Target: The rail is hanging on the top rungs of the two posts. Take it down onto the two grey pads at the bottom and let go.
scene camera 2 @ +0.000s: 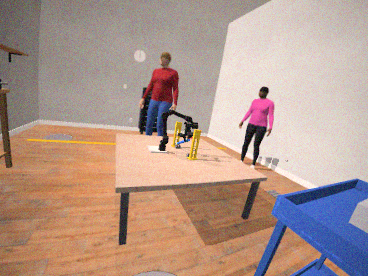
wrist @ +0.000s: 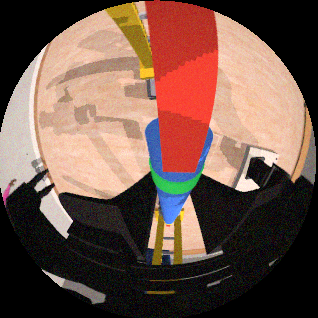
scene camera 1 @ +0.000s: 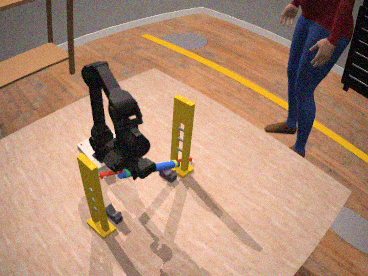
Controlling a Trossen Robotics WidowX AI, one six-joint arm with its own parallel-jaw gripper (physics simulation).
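Places are measured from the arm's base along level axes (x down, y back, z left), in metres.
Where they show: gripper, fingertip midpoint: (scene camera 2: 186, 142) (wrist: 171, 172) (scene camera 1: 131, 177); arm's base at its link origin: (scene camera 2: 161, 149) (wrist: 254, 167) (scene camera 1: 102, 155).
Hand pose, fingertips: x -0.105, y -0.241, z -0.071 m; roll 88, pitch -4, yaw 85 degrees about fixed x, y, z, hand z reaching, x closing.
Things, the pixels of their top centre, and the offset from my fingertips. Level surfaces: height alone.
- left yellow post at its top centre: (scene camera 1: 86, 161) (scene camera 2: 197, 129) dy +0.002, dx -0.177, dz -0.164 m
- right yellow post at its top centre: (scene camera 1: 184, 99) (scene camera 2: 179, 122) dy -0.009, dx -0.177, dz +0.236 m
- wooden table at its surface level: dx +0.123 m
The rail, blue with a green band and red ends (scene camera 1: 167, 166) (scene camera 2: 183, 142) (wrist: 185, 90), is off the table in the gripper (scene camera 1: 143, 169) (wrist: 170, 207), which is shut on its blue part. In the wrist view its near red end passes beside the left yellow post (scene camera 1: 95, 195) (wrist: 131, 30), not between its uprights. The far red end shows at the right yellow post (scene camera 1: 187, 112) (wrist: 159, 245), lower in scene camera 1 than that post's visible rungs; whether it touches is unclear. Grey pads (scene camera 1: 114, 214) (scene camera 1: 169, 175) lie at the post feet.
The arm's white base plate (scene camera 1: 86, 147) (scene camera 2: 156, 149) (wrist: 241, 172) is on the wooden table (scene camera 1: 280, 200) (scene camera 2: 150, 172). A blue cart (scene camera 2: 320, 215) stands at the right in scene camera 2. Two people (scene camera 2: 164, 85) (scene camera 2: 260, 112) stand beyond the table.
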